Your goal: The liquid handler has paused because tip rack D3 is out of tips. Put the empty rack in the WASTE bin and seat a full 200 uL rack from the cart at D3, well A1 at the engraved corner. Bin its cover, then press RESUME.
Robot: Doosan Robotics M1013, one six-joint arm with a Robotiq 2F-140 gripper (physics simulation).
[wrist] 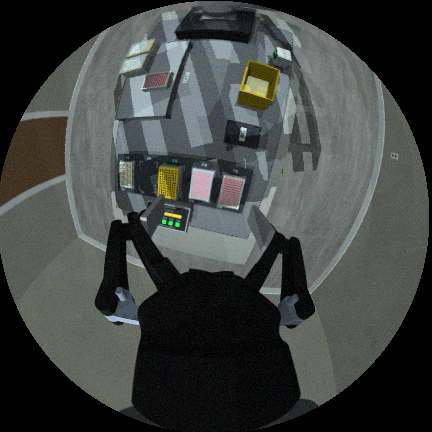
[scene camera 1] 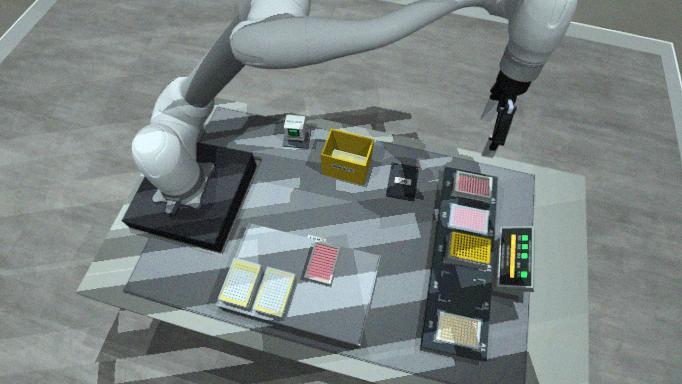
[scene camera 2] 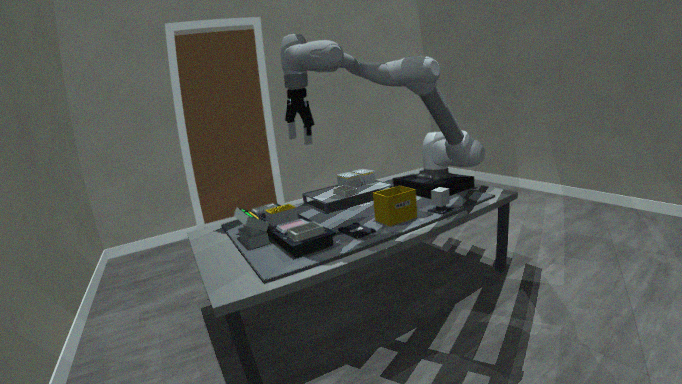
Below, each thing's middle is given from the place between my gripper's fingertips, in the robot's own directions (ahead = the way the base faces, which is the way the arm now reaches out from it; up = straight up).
Now: the pink rack (scene camera 1: 475, 220) 360 mm below my hand, 70 mm to the right of it and 60 mm ahead of it. Also, from my hand: tan rack (scene camera 1: 454, 329): 440 mm to the right, 360 mm below, 40 mm ahead; then yellow waste bin (scene camera 1: 354, 172): 390 mm behind, 350 mm below, 100 mm to the left.
